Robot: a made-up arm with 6 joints.
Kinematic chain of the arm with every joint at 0, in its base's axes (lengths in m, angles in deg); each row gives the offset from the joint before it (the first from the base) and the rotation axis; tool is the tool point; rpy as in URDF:
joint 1: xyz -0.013 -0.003 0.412 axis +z
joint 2: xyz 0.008 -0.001 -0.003 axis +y
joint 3: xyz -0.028 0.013 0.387 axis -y
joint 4: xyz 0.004 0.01 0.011 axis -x
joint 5: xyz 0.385 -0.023 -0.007 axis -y
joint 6: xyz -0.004 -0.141 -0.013 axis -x
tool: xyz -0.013 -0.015 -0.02 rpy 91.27 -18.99 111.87
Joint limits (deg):
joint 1: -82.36..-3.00
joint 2: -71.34..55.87
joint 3: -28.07..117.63
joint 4: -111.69..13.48
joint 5: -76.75..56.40
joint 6: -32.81..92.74
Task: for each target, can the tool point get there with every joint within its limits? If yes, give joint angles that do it. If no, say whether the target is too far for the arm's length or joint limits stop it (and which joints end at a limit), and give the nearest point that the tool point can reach.
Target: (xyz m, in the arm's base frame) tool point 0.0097 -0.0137 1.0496
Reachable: yes | joints -31.71 -31.54 47.52 -78.99 -24.76 39.34
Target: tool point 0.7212 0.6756 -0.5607
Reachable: no: too far | nearest point 0.4363 0.0982 0.2383 | short by 1.026 m
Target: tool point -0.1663 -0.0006 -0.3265
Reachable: no: joint limits stop it (at a limit: joint 1, joint 2, joint 3, joint 5) | nearest point -0.0299 -0.2054 0.2267 | short by 0.605 m
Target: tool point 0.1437 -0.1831 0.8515
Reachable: yes | joints -22.09 -23.33 9.92 -39.08 9.19 44.34
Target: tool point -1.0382 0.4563 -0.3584
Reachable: no: too far | nearest point -0.7036 0.3064 0.3829 | short by 0.827 m
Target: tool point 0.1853 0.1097 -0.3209
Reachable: no: joint limits stop it (at a limit: joint 1, joint 2, joint 5) | nearest point 0.2486 0.0525 0.2125 | short by 0.540 m
